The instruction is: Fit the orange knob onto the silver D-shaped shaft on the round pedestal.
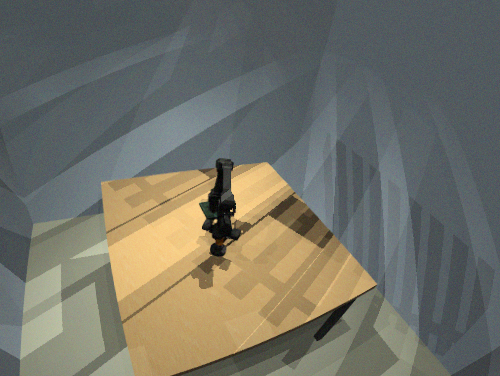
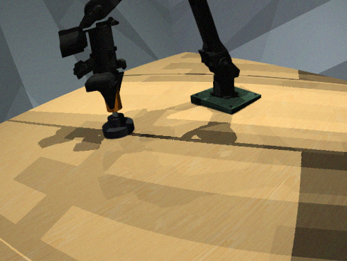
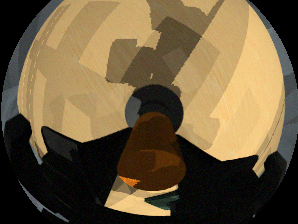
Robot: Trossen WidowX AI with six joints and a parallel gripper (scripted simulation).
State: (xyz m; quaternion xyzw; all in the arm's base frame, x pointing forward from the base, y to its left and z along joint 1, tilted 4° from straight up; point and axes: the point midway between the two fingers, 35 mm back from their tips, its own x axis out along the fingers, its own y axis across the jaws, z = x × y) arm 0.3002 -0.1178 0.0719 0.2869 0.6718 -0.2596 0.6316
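Right now the round pedestal is 40 mm below my gripper tip. Round my gripper tip: orange knob 30 mm above.
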